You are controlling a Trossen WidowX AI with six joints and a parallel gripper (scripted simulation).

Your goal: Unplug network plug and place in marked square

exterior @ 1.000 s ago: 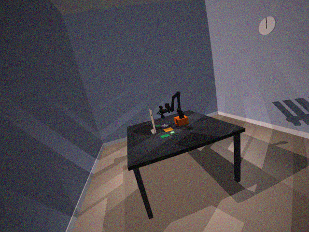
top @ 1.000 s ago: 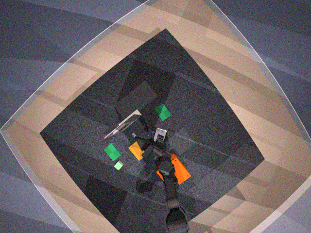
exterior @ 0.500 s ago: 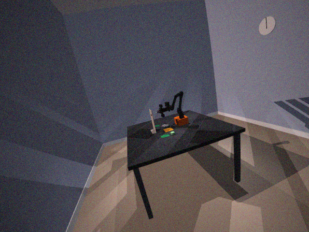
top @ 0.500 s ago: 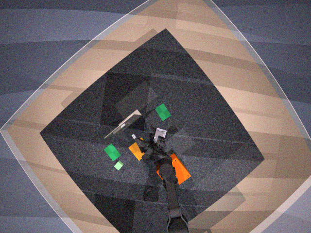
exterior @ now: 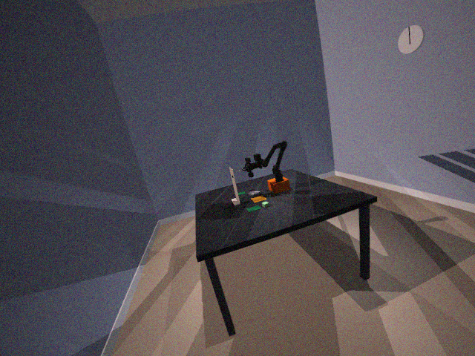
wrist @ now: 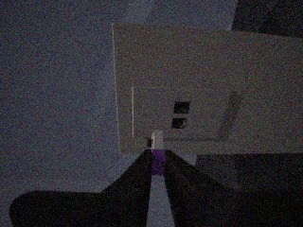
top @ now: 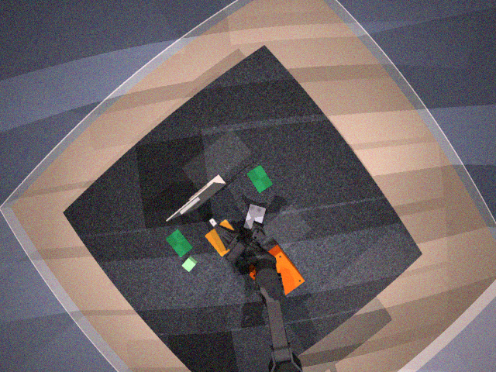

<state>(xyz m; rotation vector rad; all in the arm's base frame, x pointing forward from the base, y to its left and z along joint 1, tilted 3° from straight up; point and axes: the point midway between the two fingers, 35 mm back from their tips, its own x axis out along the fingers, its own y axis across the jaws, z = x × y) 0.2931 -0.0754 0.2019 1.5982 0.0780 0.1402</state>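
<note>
My gripper tip is 7 cm past the orange marked square, 9 cm to the right of it and 29 cm above it. Also, from my gripper tip: light green cube (5 cm behind, 28 cm to the left, 27 cm below); then network plug (1 cm ahead); then upright panel (10 cm ahead, 14 cm below).
</note>
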